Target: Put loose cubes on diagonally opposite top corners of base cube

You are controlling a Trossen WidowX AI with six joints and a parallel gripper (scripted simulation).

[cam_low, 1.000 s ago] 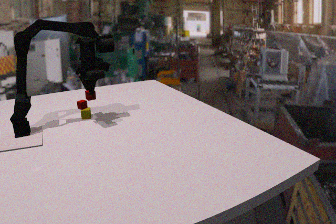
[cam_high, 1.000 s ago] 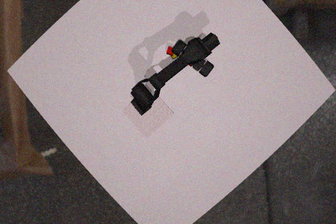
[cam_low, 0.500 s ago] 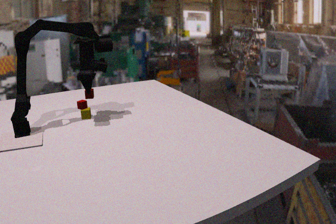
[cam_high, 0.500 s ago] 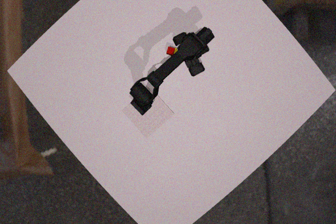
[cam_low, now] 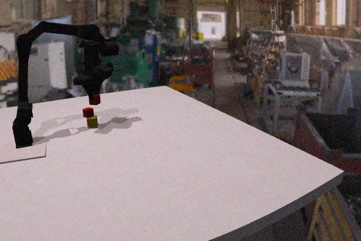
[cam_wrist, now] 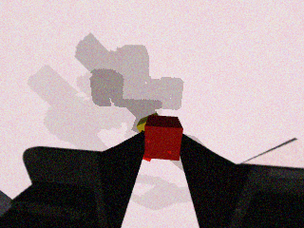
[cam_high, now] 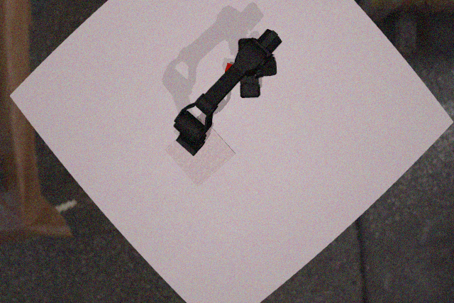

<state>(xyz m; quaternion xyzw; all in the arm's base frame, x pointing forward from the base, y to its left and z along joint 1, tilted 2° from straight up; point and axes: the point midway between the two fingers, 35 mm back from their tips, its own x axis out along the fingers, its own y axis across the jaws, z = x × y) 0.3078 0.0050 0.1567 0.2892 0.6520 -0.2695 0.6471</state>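
Now: the yellow cube 1 cm behind my gripper tip, 4 cm to the left of it and 10 cm below it.
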